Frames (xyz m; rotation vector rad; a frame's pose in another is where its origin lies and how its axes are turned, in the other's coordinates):
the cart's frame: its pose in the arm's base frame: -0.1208 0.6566 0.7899 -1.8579 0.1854 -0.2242
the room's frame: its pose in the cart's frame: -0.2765 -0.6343 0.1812 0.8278 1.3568 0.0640
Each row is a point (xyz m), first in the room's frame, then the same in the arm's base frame.
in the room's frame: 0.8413 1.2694 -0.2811
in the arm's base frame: 0.1256 0.5383 -0.0491
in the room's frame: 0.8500 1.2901 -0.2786
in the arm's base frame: 0.1390 0.5339 -0.0668
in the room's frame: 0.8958 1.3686 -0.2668
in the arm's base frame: 0.1920 0.5042 -0.1353
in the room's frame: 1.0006 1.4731 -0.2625
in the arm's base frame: 0.2545 0.4229 -0.2421
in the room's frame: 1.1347 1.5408 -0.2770
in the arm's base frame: 0.2827 0.3072 -0.3348
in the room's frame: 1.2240 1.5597 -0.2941
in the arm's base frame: 0.2814 0.2254 -0.3788
